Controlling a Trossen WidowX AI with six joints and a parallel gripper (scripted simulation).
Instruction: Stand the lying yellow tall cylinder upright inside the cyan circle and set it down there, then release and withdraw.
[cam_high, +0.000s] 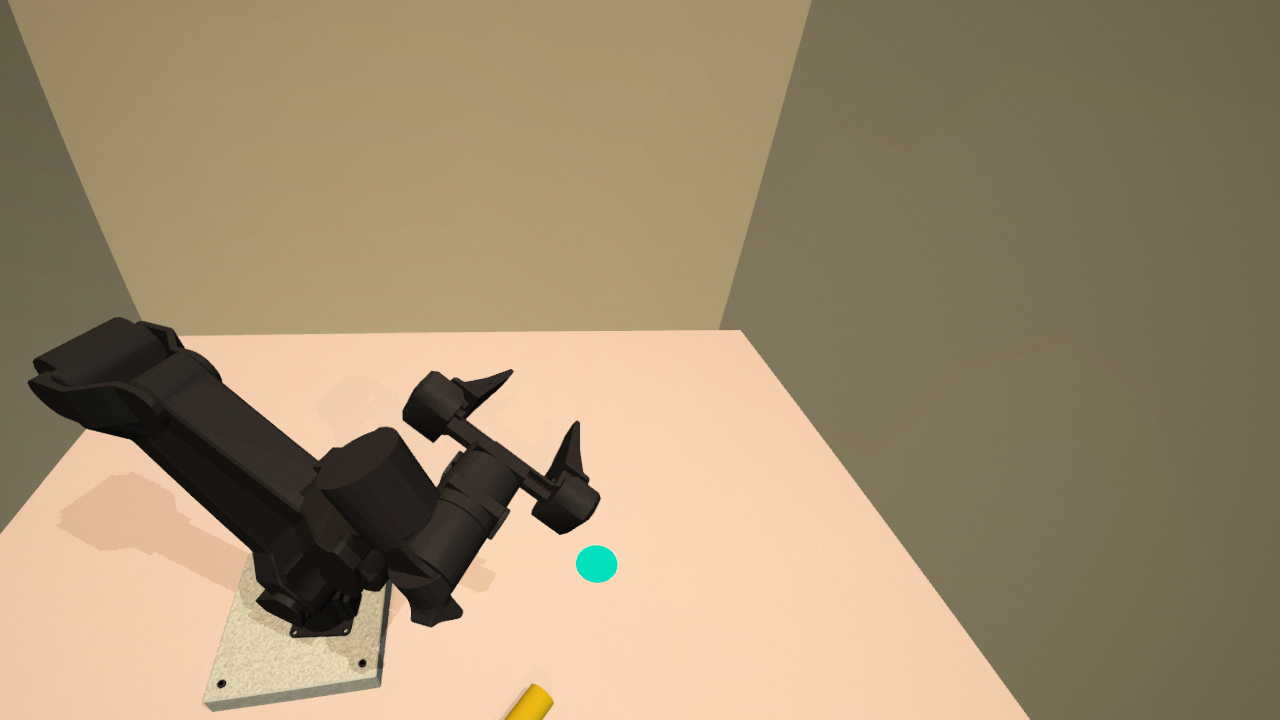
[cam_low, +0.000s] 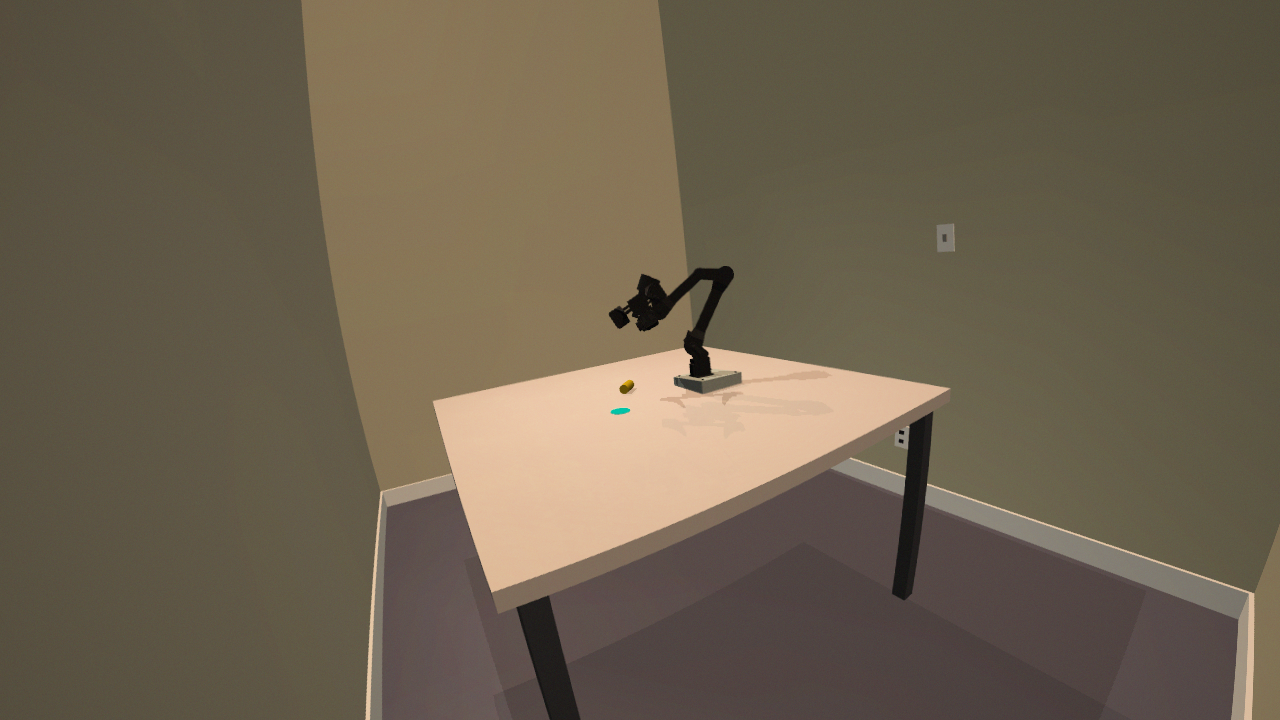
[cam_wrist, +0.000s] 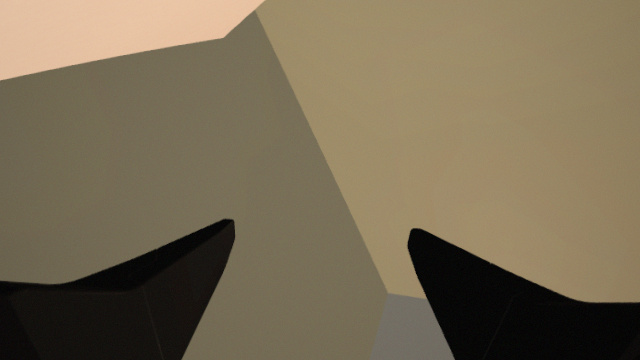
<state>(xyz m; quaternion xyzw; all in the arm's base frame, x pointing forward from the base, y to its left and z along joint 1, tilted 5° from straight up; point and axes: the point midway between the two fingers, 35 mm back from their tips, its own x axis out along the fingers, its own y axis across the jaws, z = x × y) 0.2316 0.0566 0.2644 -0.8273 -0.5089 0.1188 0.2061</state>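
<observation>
My gripper tip is 10 mm past the yellow tall cylinder, 190 mm to the left of it and 300 mm above it. Also, from my gripper tip: cyan circle 90 mm ahead, 310 mm below.
</observation>
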